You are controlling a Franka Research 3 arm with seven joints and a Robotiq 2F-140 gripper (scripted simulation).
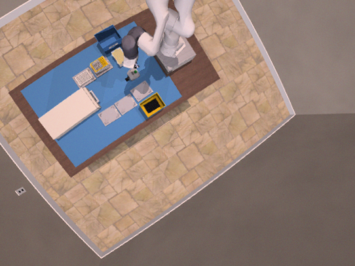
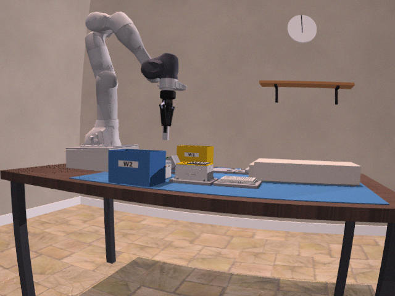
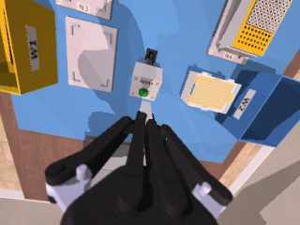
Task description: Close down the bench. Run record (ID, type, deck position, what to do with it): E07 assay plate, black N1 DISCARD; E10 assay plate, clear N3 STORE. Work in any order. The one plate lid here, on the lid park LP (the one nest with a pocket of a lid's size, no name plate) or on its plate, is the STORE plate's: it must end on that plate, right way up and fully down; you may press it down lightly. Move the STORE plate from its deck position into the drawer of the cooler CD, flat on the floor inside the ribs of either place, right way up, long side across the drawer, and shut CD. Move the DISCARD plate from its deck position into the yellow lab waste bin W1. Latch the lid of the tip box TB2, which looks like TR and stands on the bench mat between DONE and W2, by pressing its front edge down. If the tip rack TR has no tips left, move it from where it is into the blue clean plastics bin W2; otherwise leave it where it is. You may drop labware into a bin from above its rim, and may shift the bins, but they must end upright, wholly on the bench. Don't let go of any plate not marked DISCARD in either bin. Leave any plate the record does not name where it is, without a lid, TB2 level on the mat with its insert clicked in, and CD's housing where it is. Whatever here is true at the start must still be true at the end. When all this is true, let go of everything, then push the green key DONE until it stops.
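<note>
My hand is 12 cm above the green key DONE. Also, from my hand: yellow insert 18 cm to the right, 14 cm below, 3 cm ahead; then box 18 cm to the right, 15 cm below, 3 cm ahead; then grey lid park nest 18 cm below, 15 cm to the left, 6 cm ahead.
</note>
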